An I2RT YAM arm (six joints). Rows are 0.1 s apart.
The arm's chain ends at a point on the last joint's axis. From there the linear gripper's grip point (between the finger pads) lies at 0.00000 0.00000 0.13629 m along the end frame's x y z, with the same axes.
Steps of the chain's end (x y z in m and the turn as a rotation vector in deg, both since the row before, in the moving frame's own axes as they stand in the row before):
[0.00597, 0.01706, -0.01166, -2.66, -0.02, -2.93]
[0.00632, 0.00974, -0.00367, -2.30, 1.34, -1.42]
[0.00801, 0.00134, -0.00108, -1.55, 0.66, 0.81]
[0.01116, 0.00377, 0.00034, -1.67, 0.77, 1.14]
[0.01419, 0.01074, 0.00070, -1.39, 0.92, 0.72]
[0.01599, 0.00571, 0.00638, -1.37, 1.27, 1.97]
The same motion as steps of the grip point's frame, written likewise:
[0.00608, 0.02338, -0.01181, -2.66, -0.02, -2.93]
[0.00957, 0.01517, -0.00382, -2.30, 1.34, -1.42]
[0.00955, 0.00504, -0.00114, -1.55, 0.66, 0.81]
[0.01295, 0.00776, 0.00027, -1.67, 0.77, 1.14]
[0.01636, 0.01406, 0.00064, -1.39, 0.92, 0.72]
[0.01895, 0.00902, 0.00631, -1.37, 1.27, 1.97]

